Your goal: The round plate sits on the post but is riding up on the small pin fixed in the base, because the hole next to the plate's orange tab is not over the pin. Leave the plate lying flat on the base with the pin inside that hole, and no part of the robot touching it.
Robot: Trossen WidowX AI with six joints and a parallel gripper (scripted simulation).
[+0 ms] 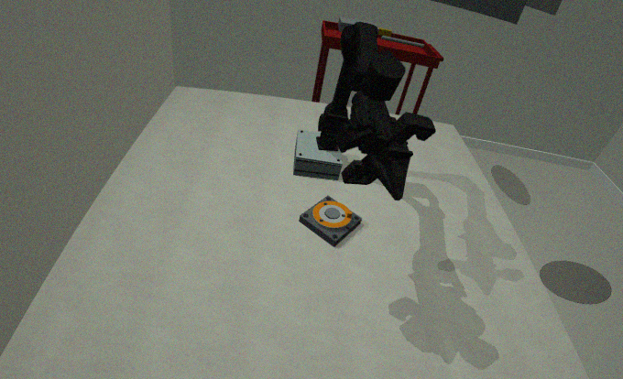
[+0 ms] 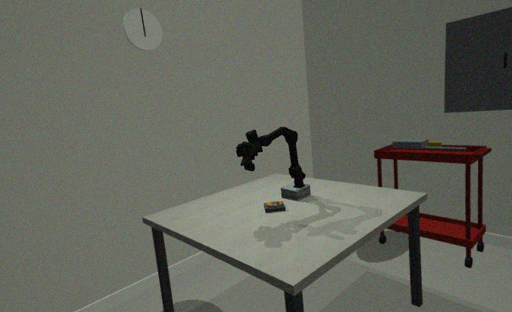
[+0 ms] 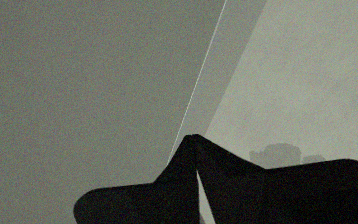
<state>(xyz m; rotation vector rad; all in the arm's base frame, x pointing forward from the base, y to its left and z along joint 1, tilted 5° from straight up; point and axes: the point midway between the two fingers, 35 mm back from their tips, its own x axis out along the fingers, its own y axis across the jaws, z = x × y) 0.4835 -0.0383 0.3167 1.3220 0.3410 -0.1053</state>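
The round orange plate is 26 cm behind my gripper tip, 2 cm to the left of it and 30 cm below it. From my gripper tip the other things lie so: dark grey square base (26 cm behind, 32 cm below).
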